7 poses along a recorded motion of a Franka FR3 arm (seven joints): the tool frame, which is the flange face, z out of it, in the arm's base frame.
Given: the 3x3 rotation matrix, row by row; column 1 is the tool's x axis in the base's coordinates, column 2 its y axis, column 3 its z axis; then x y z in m. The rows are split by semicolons.
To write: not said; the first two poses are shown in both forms.
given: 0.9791, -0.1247, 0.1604; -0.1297, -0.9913, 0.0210; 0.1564, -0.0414, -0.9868; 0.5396, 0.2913, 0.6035
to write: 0.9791, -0.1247, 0.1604, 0.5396; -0.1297, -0.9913, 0.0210, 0.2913; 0.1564, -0.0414, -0.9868, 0.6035; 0, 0, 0, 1
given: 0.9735, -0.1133, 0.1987; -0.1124, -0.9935, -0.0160; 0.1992, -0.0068, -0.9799; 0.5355, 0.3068, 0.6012
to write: 0.9735, -0.1133, 0.1987, 0.5355; -0.1124, -0.9935, -0.0160, 0.3068; 0.1992, -0.0068, -0.9799, 0.6012; 0, 0, 0, 1
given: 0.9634, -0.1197, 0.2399; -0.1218, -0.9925, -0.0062; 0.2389, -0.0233, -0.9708; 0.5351, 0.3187, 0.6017
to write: 0.9634, -0.1197, 0.2399, 0.5351; -0.1218, -0.9925, -0.0062, 0.3187; 0.2389, -0.0233, -0.9708, 0.6017; 0, 0, 0, 1
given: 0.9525, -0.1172, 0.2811; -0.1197, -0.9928, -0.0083; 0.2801, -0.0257, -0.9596; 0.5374, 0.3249, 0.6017
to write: 0.9525, -0.1172, 0.2811, 0.5374; -0.1197, -0.9928, -0.0083, 0.3249; 0.2801, -0.0257, -0.9596, 0.6017; 0, 0, 0, 1
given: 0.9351, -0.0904, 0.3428; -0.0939, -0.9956, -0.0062; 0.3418, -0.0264, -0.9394; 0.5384, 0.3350, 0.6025
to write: 0.9351, -0.0904, 0.3428, 0.5384; -0.0939, -0.9956, -0.0062, 0.3350; 0.3418, -0.0264, -0.9394, 0.6025; 0, 0, 0, 1
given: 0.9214, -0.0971, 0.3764; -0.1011, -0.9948, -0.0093; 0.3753, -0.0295, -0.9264; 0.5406, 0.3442, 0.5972
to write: 0.9214, -0.0971, 0.3764, 0.5406; -0.1011, -0.9948, -0.0093, 0.3442; 0.3753, -0.0295, -0.9264, 0.5972; 0, 0, 0, 1
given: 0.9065, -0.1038, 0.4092; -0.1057, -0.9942, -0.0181; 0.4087, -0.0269, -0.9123; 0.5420, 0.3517, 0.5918
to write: 0.9065, -0.1038, 0.4092, 0.5420; -0.1057, -0.9942, -0.0181, 0.3517; 0.4087, -0.0269, -0.9123, 0.5918; 0, 0, 0, 1
